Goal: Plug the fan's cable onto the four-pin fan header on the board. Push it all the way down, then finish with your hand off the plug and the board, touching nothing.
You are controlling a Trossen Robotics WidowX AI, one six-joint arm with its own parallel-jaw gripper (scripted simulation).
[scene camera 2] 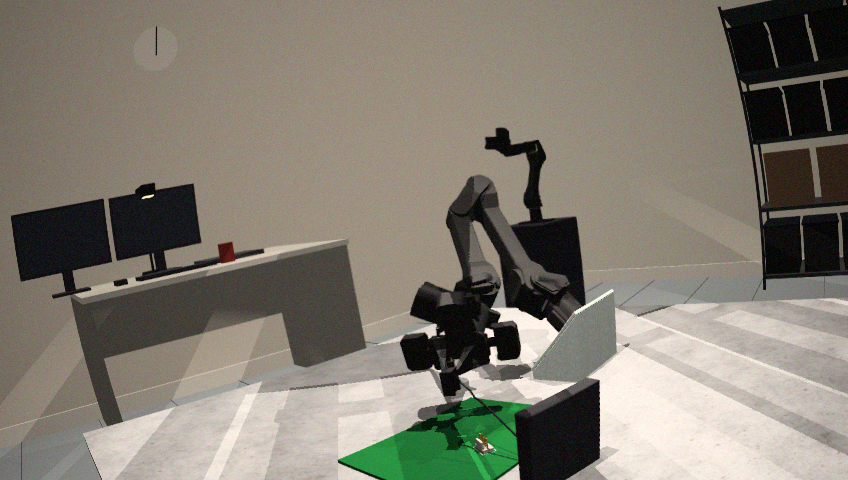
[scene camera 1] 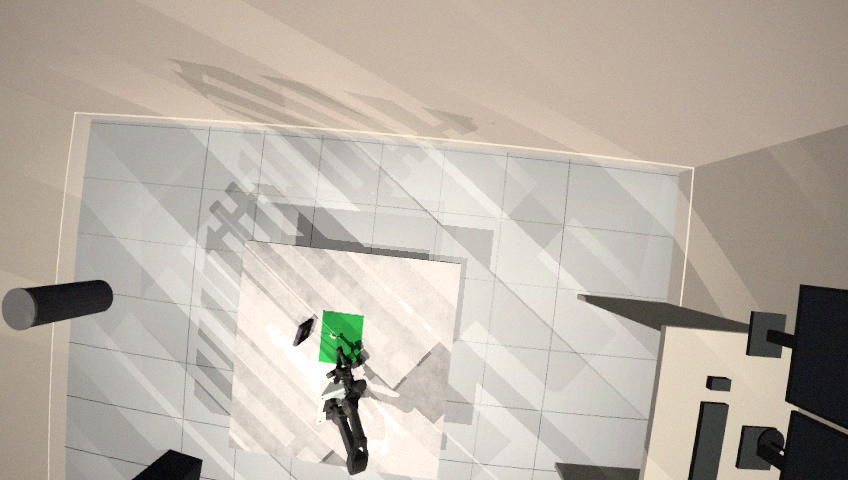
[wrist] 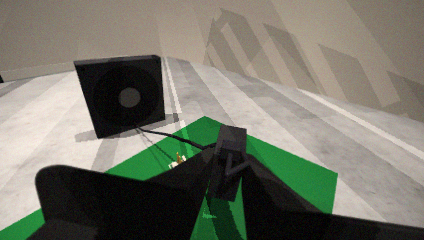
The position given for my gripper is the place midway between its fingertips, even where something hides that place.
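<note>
My gripper (scene camera 2: 450, 373), also visible at (wrist: 228, 157). Green board (scene camera 1: 348, 328) in sight. Fan (wrist: 120, 90), plus fan plug (wrist: 230, 139).
</note>
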